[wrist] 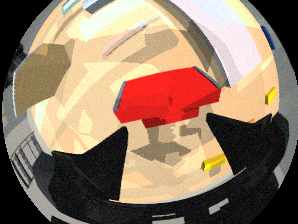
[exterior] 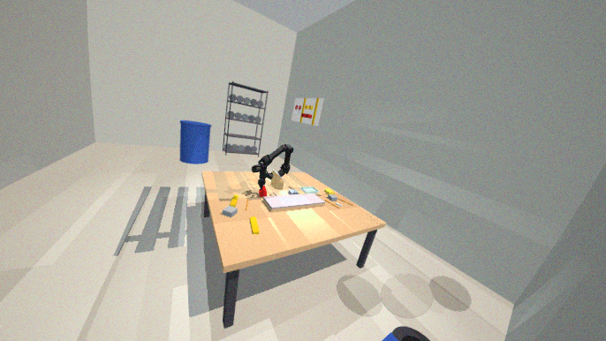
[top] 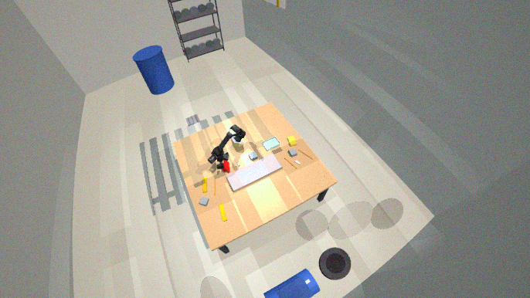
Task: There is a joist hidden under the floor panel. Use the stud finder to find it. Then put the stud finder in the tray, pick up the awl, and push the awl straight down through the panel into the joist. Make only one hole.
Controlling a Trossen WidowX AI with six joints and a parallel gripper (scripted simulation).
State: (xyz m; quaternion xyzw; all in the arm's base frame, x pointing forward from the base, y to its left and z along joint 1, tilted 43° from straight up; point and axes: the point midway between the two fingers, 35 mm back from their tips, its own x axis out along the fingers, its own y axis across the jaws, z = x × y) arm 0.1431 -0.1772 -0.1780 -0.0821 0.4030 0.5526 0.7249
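Now: the red stud finder 10 mm behind my gripper tip, 10 mm to the left of it and 50 mm below it. The rest, counted from my gripper tip: yellow block: 140 mm ahead, 750 mm to the left, 60 mm below; then awl: 50 mm ahead, 140 mm to the left, 60 mm below; then light blue tray: 30 mm ahead, 550 mm to the left, 60 mm below.
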